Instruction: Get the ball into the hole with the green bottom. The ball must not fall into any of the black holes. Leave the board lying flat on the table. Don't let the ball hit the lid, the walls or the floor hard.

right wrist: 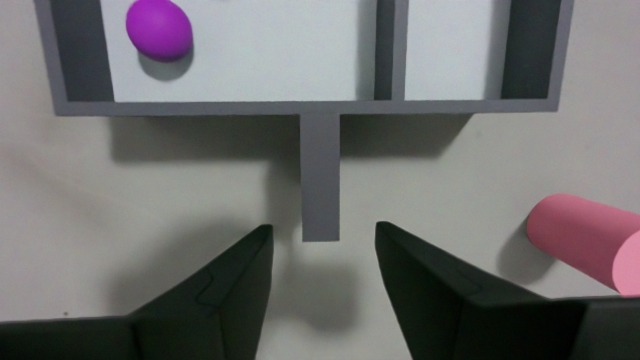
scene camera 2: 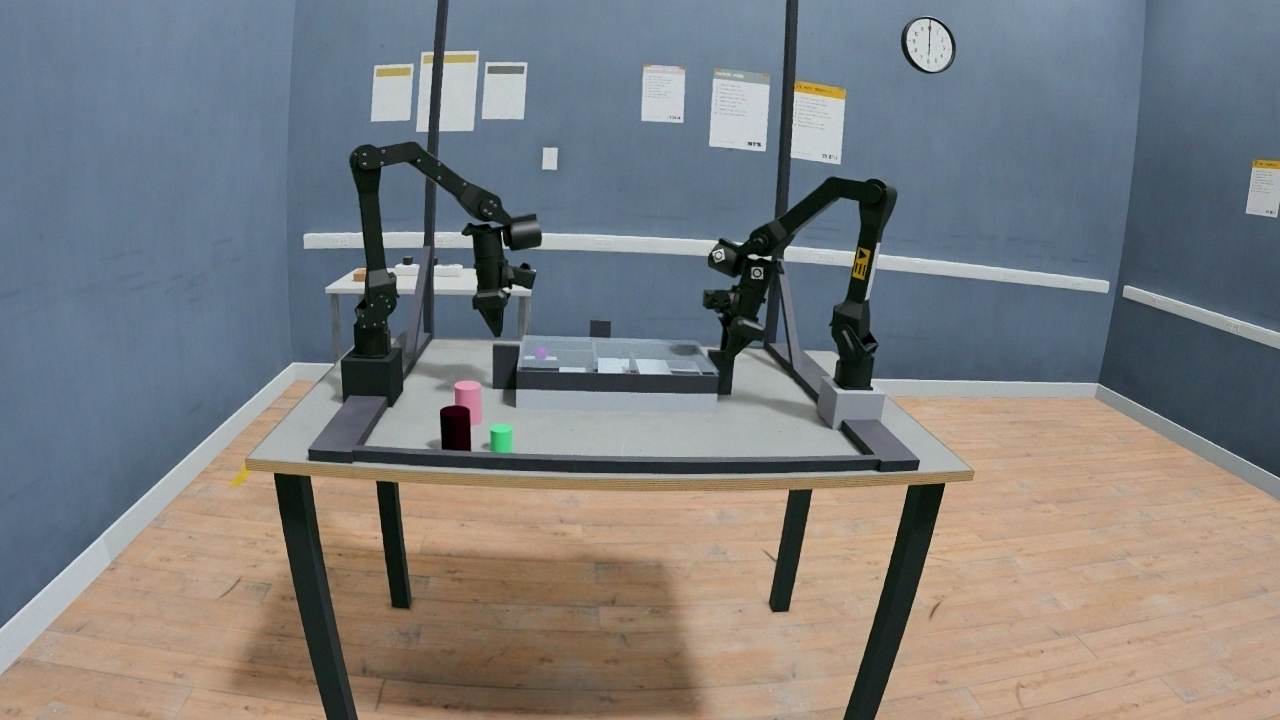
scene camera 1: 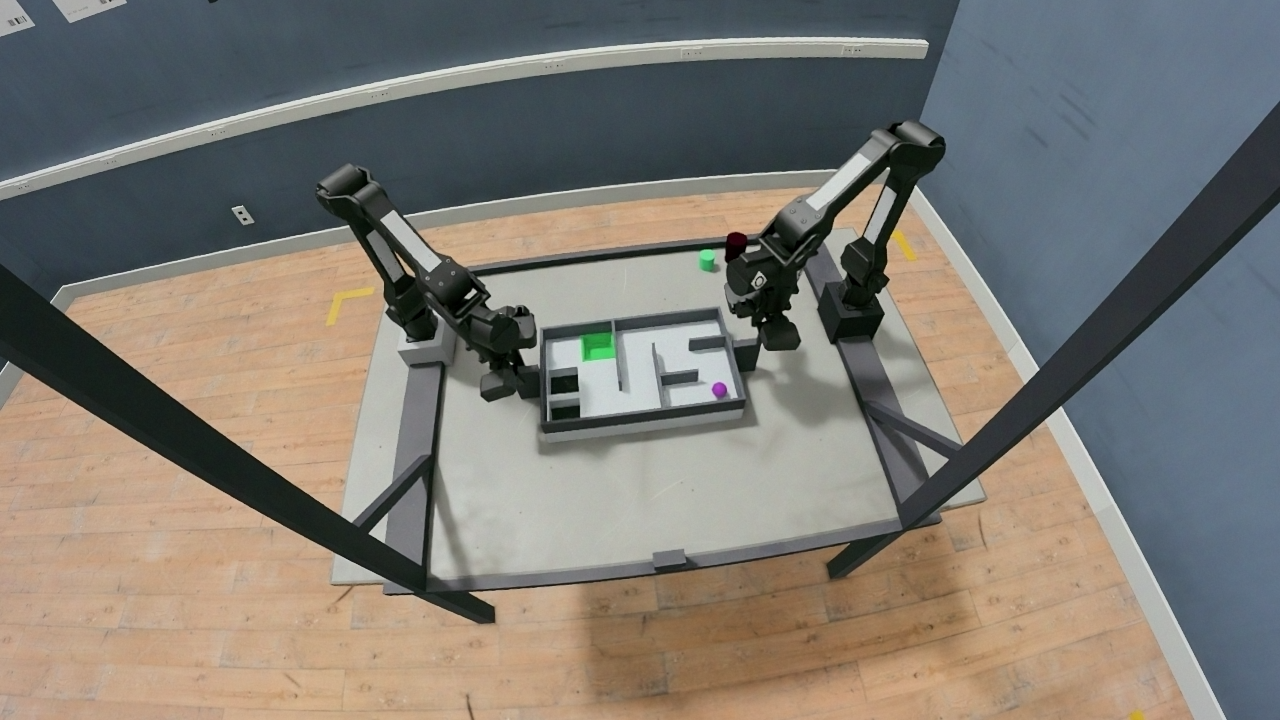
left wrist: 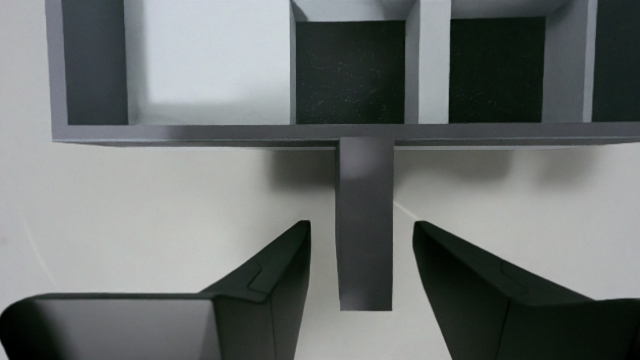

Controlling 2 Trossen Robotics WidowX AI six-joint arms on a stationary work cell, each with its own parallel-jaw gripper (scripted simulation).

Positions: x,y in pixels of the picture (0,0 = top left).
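The left gripper is there in scene camera 2 (723,359), the right gripper is in scene camera 2 (498,335), and a walled board is in scene camera 2 (548,372). Both grippers are visible in scene camera 1, and the walled board is in scene camera 1 (629,373). The left wrist view has the left gripper, and the walled board is in the left wrist view (363,85), but the right gripper is out of frame in the left wrist view. The right wrist view has the right gripper, and the walled board is in the right wrist view (316,66), while the left gripper is out of frame in the right wrist view. On the left gripper, (left wrist: 274,282) and (scene camera 1: 516,350) are the same spot. On the right gripper it's (right wrist: 438,299) and (scene camera 1: 755,310) that are the same spot.
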